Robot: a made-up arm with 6 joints.
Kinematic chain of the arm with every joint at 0, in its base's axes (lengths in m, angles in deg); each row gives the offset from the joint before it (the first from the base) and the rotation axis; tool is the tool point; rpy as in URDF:
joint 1: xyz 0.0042 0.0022 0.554 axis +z
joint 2: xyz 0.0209 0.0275 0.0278 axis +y
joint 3: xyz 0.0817 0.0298 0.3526 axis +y
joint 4: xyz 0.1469 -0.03 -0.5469 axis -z
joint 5: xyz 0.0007 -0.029 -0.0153 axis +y
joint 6: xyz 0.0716 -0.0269 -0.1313 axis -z
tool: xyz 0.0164 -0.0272 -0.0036 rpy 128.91 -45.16 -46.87
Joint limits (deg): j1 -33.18..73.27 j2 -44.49..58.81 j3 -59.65..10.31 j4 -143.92..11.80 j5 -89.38..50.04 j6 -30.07..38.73
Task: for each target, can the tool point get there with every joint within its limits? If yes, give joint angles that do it. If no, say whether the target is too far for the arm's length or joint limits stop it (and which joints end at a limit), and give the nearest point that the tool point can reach.
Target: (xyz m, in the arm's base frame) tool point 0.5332 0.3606 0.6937
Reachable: yes | joints 25.68 -29.15 -27.09 -130.09 27.38 -0.67
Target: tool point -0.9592 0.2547 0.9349
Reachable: no: joint limits stop it (at a limit: joint 1, joint 2) | nearest point -0.0917 0.3562 1.0510 | short by 0.881 m
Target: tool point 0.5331 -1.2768 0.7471
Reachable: no: too far | nearest point 0.6455 -0.5188 0.6998 | short by 0.768 m
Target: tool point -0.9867 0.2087 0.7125
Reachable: no: joint limits stop it (at a limit: joint 2, joint 3, joint 4, joint 6) | nearest point -0.2657 0.0585 0.3927 | short by 0.803 m
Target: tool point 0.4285 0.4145 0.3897
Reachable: yes | joints 48.53 -3.01 -22.96 -9.07 13.87 -3.79
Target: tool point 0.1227 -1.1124 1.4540
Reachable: no: too far | nearest point 0.3934 -0.3549 1.2158 | short by 0.839 m
